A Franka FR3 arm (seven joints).
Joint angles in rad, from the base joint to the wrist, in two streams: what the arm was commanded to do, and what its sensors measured. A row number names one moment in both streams.
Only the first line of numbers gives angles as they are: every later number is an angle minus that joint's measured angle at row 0.
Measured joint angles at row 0:
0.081, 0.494, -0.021, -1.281, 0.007, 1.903, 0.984
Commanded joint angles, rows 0 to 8:
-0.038, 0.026, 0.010, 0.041, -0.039, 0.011, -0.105
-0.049, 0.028, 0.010, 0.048, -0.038, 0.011, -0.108
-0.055, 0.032, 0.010, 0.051, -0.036, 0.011, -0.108
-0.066, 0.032, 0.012, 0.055, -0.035, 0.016, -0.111
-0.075, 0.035, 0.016, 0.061, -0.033, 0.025, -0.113
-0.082, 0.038, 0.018, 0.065, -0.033, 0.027, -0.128
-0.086, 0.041, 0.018, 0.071, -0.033, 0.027, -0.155
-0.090, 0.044, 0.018, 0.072, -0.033, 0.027, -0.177
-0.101, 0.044, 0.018, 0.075, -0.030, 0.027, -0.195
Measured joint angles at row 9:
-0.064, 0.014, -0.001, 0.034, -0.018, 0.011, -0.123
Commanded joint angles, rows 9 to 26:
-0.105, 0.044, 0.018, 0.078, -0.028, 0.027, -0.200
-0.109, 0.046, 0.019, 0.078, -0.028, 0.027, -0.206
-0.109, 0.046, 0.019, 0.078, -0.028, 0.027, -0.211
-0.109, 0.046, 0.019, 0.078, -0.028, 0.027, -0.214
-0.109, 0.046, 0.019, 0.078, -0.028, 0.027, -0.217
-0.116, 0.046, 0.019, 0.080, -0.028, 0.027, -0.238
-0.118, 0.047, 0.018, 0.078, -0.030, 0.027, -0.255
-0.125, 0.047, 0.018, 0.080, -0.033, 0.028, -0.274
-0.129, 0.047, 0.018, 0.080, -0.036, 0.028, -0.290
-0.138, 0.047, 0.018, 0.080, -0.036, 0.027, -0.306
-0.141, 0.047, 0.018, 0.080, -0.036, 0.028, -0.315
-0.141, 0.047, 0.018, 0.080, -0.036, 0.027, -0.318
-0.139, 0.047, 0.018, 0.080, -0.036, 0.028, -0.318
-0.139, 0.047, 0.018, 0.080, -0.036, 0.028, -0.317
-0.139, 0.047, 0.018, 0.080, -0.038, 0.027, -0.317
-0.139, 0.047, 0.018, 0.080, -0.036, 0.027, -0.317
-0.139, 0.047, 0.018, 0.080, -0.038, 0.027, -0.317
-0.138, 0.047, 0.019, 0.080, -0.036, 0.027, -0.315
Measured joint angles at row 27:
-0.088, 0.018, 0.017, 0.040, -0.016, 0.003, -0.228
